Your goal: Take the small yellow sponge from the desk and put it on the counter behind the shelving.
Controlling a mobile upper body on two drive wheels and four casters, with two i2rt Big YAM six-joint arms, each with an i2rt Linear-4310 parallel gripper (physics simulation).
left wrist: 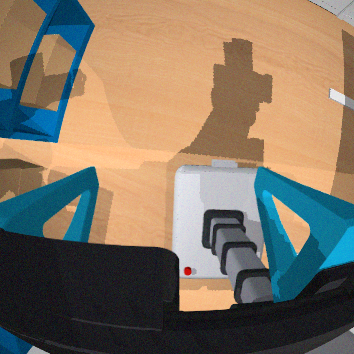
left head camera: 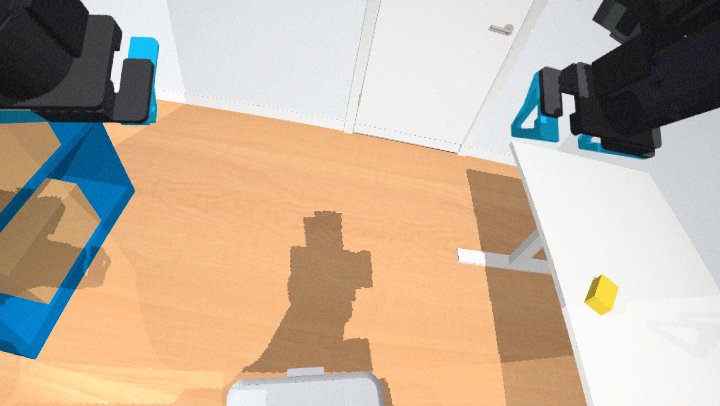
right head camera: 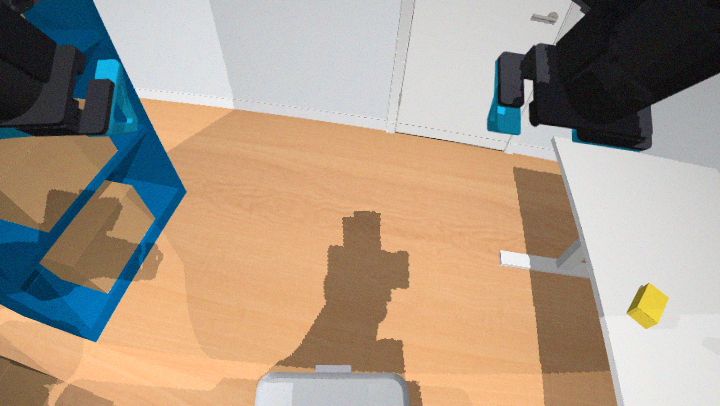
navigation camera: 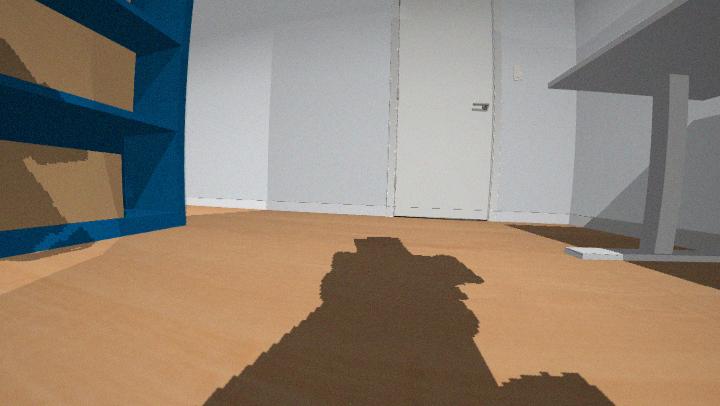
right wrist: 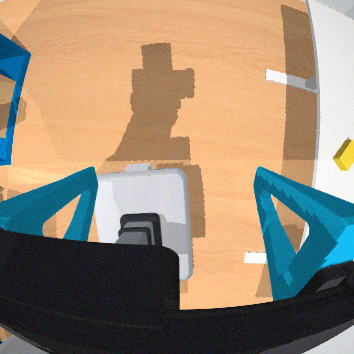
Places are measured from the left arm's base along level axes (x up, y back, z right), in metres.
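Where they show: left gripper, fingertip midpoint: (left wrist: 176,175) (left head camera: 101,114) (right head camera: 93,127); right gripper, fingertip midpoint: (left head camera: 546,137) (right head camera: 531,130) (right wrist: 175,175).
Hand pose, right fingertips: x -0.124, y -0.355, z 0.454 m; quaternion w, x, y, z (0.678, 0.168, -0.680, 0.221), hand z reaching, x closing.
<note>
After its pixels a point has its place.
The small yellow sponge (left head camera: 601,295) @(x -0.645, y -0.342, z 1.037 m) (right head camera: 648,305) @(x -0.645, y -0.344, z 1.045 m) (right wrist: 345,155) @(x -0.645, y -0.349, z 1.043 m) lies on the white desk (left head camera: 605,211) @(x -0.690, y -0.683, z 1.342 m) (right head camera: 650,216) @(x -0.690, y -0.665, z 1.288 m) (right wrist: 335,90) @(x -0.690, y -0.597, z 1.070 m), at the right of both head views and cut by the right edge of the right wrist view. My right gripper (left head camera: 568,138) @(x -0.124, y -0.355, z 0.454 m) (right head camera: 547,132) @(x -0.124, y -0.355, z 0.454 m) (right wrist: 175,175) @(x -0.124, y -0.355, z 0.454 m) is open and empty, apart from the sponge and farther up in the head views. My left gripper (left wrist: 176,175) @(x -0.128, y -0.352, z -0.007 m) is open and empty, at the upper left of the head views. Blue shelving (left head camera: 113,161) @(x -1.146, y -1.298, z -0.696 m) (right head camera: 161,166) @(x -1.165, y -1.305, z -0.731 m) (navigation camera: 161,176) @(x -1.144, y -1.322, z -0.814 m) stands at the left. The counter does not show.
Cardboard boxes (right head camera: 100,237) @(x -1.097, y -0.809, z -0.811 m) (navigation camera: 65,186) @(x -1.200, y -0.921, z -0.788 m) sit in the shelving. A white door (left head camera: 428,65) @(x -0.804, y -1.830, z 0.938 m) (navigation camera: 443,126) @(x -0.655, y -1.826, z 0.961 m) is in the far wall. A desk foot (left head camera: 471,256) (navigation camera: 594,253) sticks out at the right. My light grey base (left head camera: 305,390) @(x -1.150, y -0.271, z 0.220 m) (right head camera: 332,390) @(x -1.150, y -0.261, z 0.225 m) is at the bottom of the head views.
</note>
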